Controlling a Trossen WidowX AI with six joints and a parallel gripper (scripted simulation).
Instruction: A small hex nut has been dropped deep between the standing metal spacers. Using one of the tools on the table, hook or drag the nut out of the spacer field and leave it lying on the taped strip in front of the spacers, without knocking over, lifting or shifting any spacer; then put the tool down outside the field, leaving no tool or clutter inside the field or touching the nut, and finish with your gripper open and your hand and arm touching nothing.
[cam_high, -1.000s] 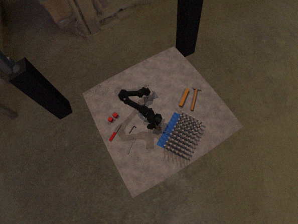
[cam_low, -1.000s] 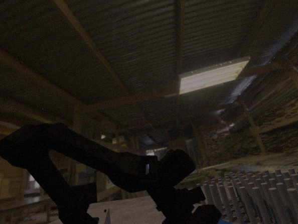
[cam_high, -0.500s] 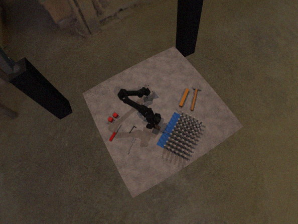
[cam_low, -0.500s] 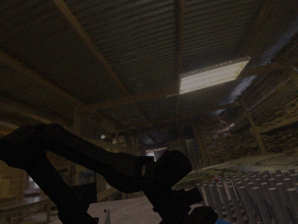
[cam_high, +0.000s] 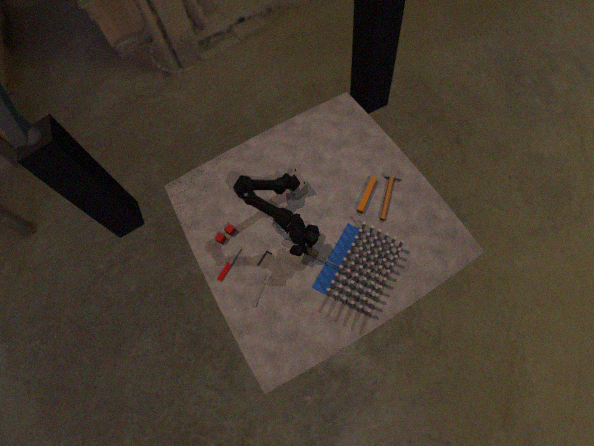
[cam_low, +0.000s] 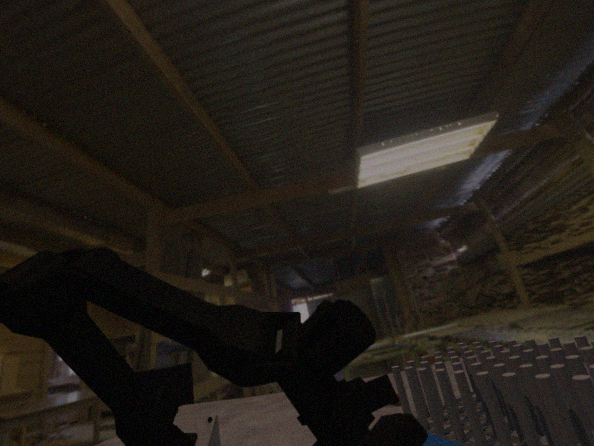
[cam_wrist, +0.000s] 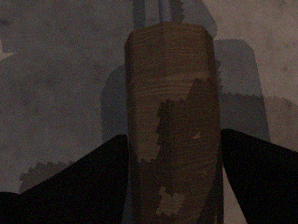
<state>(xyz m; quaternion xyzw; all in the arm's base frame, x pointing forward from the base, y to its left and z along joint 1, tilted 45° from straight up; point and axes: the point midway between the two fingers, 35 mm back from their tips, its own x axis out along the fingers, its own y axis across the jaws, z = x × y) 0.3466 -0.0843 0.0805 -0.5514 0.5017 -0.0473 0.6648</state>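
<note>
The blue taped strip lies 100 mm ahead of my gripper tip, 110 mm to the left of it and 20 mm below it. The rest, counted from my gripper tip: grey wrench: 50 mm ahead, 300 mm to the right, 10 mm below; dark hex key: 100 mm behind, 200 mm to the right, 10 mm below; red-handled tool: 150 mm behind, 380 mm to the right, 10 mm below.
</note>
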